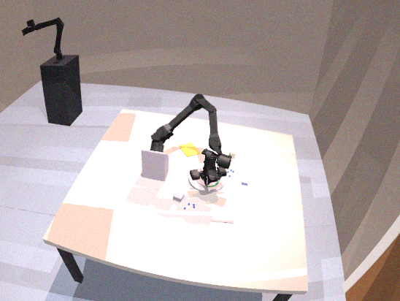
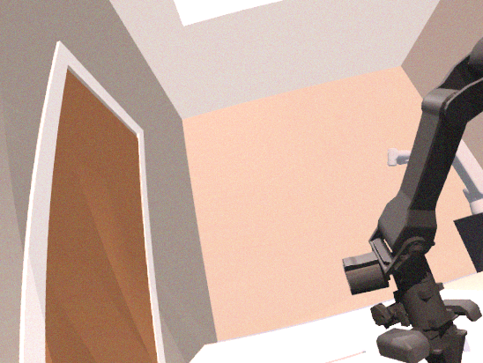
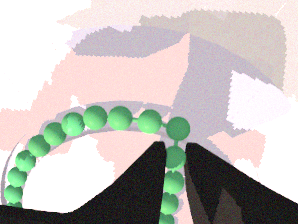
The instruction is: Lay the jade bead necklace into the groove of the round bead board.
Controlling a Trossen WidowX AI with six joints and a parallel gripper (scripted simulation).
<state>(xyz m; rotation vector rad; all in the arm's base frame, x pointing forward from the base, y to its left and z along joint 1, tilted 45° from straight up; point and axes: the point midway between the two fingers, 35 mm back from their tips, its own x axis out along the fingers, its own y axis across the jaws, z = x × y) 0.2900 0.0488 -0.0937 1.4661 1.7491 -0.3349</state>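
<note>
Now: the round white bead board 50 mm to the left of my gripper tip and 10 mm below it. The rest, counted from my gripper tip: thin rod 110 mm ahead, 230 mm to the right, 10 mm below; blue block 210 mm ahead, 80 mm to the left, 10 mm below; cream block 120 mm ahead, 300 mm to the left.
</note>
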